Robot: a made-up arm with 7 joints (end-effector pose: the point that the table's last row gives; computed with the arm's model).
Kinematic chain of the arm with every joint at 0, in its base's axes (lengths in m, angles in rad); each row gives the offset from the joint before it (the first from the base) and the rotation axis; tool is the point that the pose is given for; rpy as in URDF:
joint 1: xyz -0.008 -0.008 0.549 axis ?
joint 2: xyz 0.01 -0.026 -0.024 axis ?
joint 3: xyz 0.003 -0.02 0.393 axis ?
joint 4: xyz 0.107 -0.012 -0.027 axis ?
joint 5: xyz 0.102 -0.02 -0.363 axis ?
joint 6: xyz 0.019 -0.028 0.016 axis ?
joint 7: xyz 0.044 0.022 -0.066 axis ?
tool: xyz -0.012 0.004 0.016 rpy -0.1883 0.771 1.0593
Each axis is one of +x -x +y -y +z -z.
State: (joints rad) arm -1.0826 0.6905 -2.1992 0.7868 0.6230 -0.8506 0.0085
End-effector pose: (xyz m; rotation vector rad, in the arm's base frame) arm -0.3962 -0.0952 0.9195 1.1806 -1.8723 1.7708
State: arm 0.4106 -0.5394 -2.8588 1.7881 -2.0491 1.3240 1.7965
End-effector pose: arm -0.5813 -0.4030 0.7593 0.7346 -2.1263 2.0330
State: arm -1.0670 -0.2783 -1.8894 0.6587 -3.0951 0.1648 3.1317
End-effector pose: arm -0.4294 -0.0819 0.5528 -0.2205 0.7435 -2.1259
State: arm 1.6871 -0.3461 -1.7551 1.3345 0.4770 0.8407 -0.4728
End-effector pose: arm 0.5691 -0.1822 0.8276 -0.3228 -0.2443 1.0247
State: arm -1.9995 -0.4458 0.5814 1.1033 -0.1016 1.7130 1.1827
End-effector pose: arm 0.0507 -0.3416 0.9323 0.3670 1.1630 -1.4926
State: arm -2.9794 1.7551 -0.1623 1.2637 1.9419 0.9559 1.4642
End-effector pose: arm -0.2826 0.1201 -0.0522 -1.1354 0.7917 0.4978
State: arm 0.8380 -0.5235 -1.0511 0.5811 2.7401 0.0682 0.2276
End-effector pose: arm 0.3553 -0.1967 0.6523 1.7156 0.2090 -1.3666
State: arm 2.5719 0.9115 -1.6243 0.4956 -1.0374 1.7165 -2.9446
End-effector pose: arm 0.2123 0.3472 0.6338 -0.9437 -1.2013 -1.2261
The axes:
joint 1: +z
joint 2: +y
joint 3: +z
joint 4: -y
joint 5: -z
joint 6: +y
joint 7: -z

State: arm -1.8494 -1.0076 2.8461 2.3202 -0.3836 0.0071 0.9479
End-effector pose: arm 0.2458 0.7214 0.6920 -0.4662 -0.9969 1.2941
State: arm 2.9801 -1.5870 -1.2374 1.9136 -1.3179 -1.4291 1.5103
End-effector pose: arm 0.6140 0.2658 0.6757 1.8421 -1.7248 0.0355
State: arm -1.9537 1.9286 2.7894 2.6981 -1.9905 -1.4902 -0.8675
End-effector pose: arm -0.2975 -0.6615 0.4402 1.9339 -0.8736 1.9719
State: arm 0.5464 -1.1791 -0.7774 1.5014 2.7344 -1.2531 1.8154
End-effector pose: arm -0.0066 -0.4654 0.9036 -1.7201 -0.3935 1.1273
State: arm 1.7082 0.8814 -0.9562 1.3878 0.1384 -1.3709 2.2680
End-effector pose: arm 0.3440 0.5728 0.6649 1.1027 -0.8323 0.8597
